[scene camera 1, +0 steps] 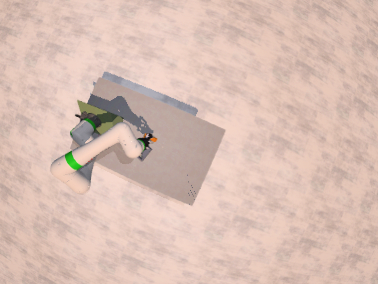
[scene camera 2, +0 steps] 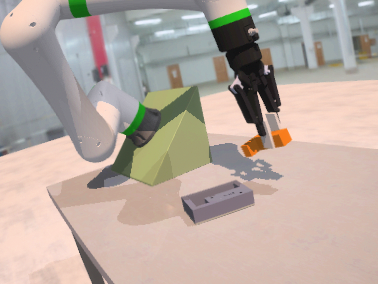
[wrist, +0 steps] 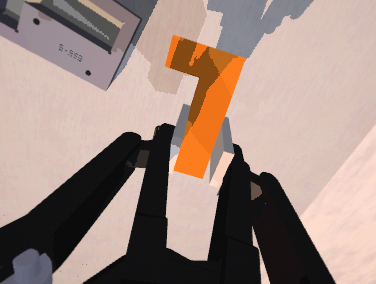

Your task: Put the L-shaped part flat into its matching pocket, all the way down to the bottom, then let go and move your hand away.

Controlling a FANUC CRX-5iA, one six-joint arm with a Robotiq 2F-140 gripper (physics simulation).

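Places are measured from the arm's base along level axes (x ahead, y left, z up), in metres.
Pixels of known places: gripper, fingertip midpoint: (scene camera 1: 152, 138) (scene camera 2: 274, 143) (wrist: 201, 124); arm's base, link origin: (scene camera 1: 94, 119) (scene camera 2: 147, 128).
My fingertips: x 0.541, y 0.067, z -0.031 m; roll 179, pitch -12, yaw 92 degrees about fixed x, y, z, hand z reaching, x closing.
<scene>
For each thing: its top centre in the pictures, then the offset to it from my fingertips. Level surfaces: height alone.
- orange L-shaped part, top centre: (wrist: 193, 126) (scene camera 2: 263, 130) (scene camera 1: 149, 139) 0.037 m up, 0.012 m back, 0.017 m right
- grey-purple block with the pocket, top centre: (wrist: 55, 18) (scene camera 2: 215, 193) (scene camera 1: 142, 152) 0.072 m down, 0.043 m back, 0.160 m right
- table, surface height: 0.109 m down
The orange L-shaped part (scene camera 1: 153, 140) (scene camera 2: 283, 138) (wrist: 220, 95) is held in the air above the table. My gripper (scene camera 1: 148, 138) (scene camera 2: 268, 132) (wrist: 201, 124) is shut on its long leg, near the free end, with one pale finger pad on each side. The short leg points to the upper left in the wrist view. The grey-purple block with the pocket (scene camera 1: 145, 154) (scene camera 2: 225, 208) (wrist: 95, 62) lies on the table, apart from the part and lower. It shows partly at the upper left of the wrist view. Its pocket floor is partly hidden.
The table (scene camera 1: 192, 150) (scene camera 2: 305, 220) carries the block. A green angular wedge (scene camera 1: 86, 108) (scene camera 2: 186, 142) stands behind the block in scene camera 2, by the arm's base. A grey strip (scene camera 1: 150, 93) runs along the table's far long edge. The arm's shadow falls beside the wedge.
</scene>
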